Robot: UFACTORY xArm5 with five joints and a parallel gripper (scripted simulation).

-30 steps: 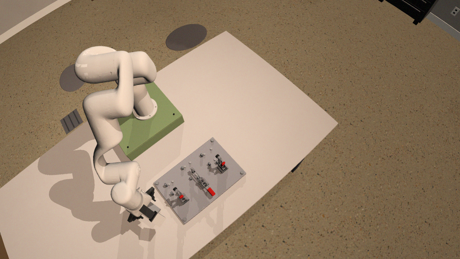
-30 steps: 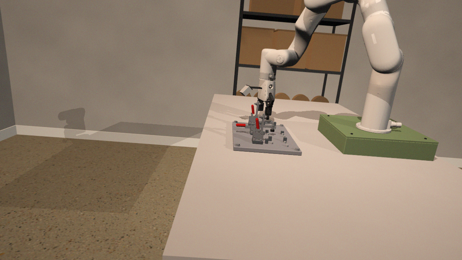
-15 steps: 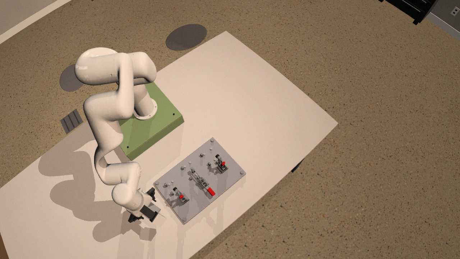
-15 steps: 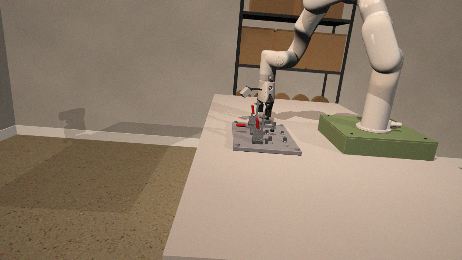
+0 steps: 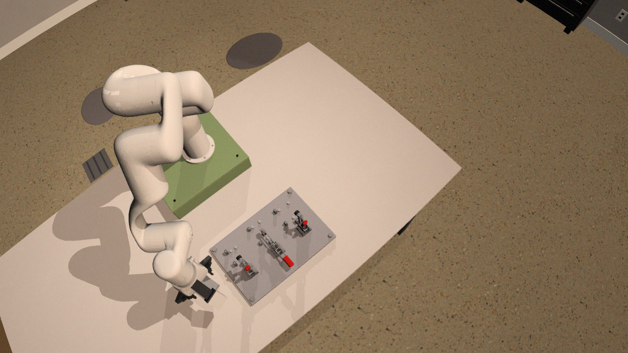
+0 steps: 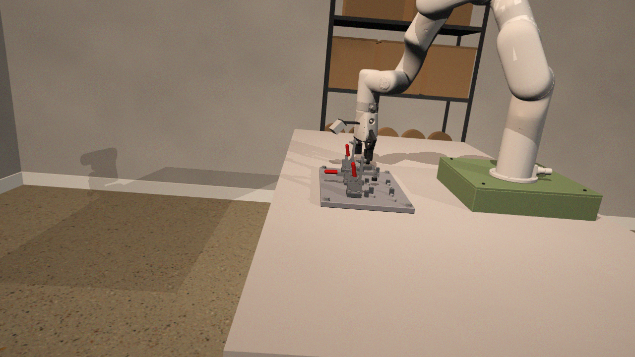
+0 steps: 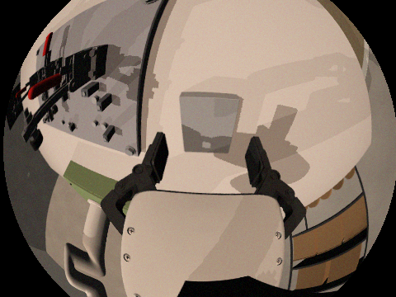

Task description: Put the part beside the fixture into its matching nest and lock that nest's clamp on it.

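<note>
Now: hand 4 cm above the grey block. Also, from my hand: grey fixture plate: 26 cm to the left, 4 cm below, 1 cm ahead.
</note>
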